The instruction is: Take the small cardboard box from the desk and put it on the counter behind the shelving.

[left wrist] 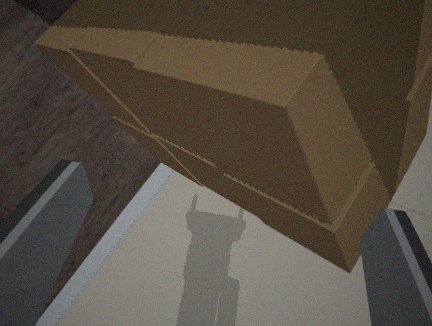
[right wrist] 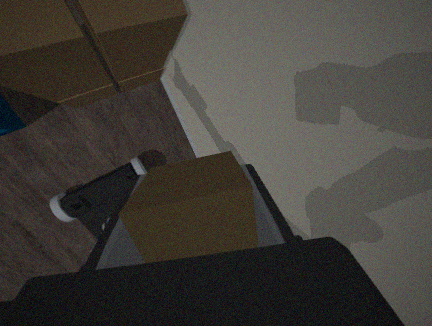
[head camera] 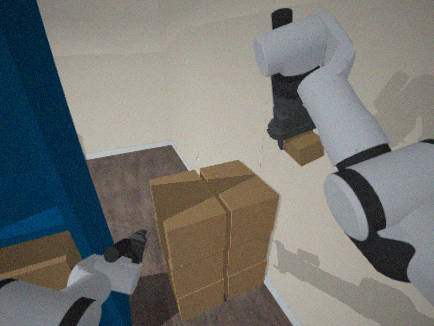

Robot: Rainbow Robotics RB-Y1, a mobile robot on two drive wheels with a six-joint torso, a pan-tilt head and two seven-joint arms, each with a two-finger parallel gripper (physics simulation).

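Observation:
The small cardboard box is held between the fingers of my right gripper, in front of the pale wall at the upper right of the head view. My left gripper is open and empty, at the lower left of the head view, left of the stacked cartons. The blue shelving stands at the left edge of the head view. The desk and the counter do not show in these views.
Large stacked cartons stand on the dark floor near the wall, between my two arms. More cartons sit by the shelving at lower left. A dark wheeled base part shows low in the right wrist view.

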